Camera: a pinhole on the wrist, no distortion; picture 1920 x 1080 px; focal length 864.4 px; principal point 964.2 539.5 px. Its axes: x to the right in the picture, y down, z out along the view. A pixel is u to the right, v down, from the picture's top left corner.
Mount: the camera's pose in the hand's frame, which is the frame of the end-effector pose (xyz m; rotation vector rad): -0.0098 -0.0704 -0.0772 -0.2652 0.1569 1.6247
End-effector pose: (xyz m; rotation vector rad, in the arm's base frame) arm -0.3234 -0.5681 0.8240 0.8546 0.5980 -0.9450
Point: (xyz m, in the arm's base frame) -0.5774 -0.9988 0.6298
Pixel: outside the picture
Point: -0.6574 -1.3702 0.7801
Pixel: outside the picture
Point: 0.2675 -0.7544 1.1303
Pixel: 1691 228
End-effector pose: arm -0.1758 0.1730 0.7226 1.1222 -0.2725 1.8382
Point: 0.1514 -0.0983 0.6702
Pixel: 632 1033
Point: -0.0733 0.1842 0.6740
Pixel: 463 841
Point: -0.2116 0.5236 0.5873
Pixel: behind the camera
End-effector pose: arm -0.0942 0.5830 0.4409 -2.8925 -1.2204 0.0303
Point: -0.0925 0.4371 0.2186
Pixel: 1203 688
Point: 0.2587 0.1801 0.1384
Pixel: 1770 475
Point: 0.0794 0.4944 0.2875
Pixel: 1530 226
